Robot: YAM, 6 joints.
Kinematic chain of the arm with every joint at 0, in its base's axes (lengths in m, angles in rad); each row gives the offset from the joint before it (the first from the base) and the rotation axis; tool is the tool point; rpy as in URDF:
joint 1: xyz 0 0 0.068 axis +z
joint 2: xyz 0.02 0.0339 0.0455 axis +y
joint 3: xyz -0.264 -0.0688 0 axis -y
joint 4: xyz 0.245 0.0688 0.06 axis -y
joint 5: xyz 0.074 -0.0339 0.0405 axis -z
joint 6: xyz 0.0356 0 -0.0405 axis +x
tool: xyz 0 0 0 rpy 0 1.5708 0
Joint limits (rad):
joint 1: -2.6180..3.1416
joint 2: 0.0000..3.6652
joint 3: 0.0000..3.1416
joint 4: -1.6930..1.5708
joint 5: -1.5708..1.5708
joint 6: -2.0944..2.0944
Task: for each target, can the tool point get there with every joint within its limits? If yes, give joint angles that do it. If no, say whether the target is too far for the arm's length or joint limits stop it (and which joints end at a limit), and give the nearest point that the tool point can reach.
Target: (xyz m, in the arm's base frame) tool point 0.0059 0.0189 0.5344
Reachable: yes | joints -0.6383 0.6463 1.6433 -0.7687 -0.5515 -0.0467
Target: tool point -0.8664 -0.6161 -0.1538
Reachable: no: too far | nearest point -0.5104 -0.3629 -0.0419 | short by 0.451 m
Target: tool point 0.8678 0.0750 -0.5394
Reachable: no: too far | nearest point 0.5242 0.0453 -0.2507 | short by 0.450 m
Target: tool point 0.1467 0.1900 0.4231
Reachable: yes | joints 0.8283 1.3787 1.7090 -1.3121 -0.6105 0.0453
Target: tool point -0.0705 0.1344 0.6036
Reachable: yes | joints 2.2003 1.3856 2.4045 -1.1122 0.6710 -0.7847
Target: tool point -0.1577 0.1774 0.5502
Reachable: yes | joints 2.1513 1.3182 1.6102 0.4045 -1.3233 -0.0793
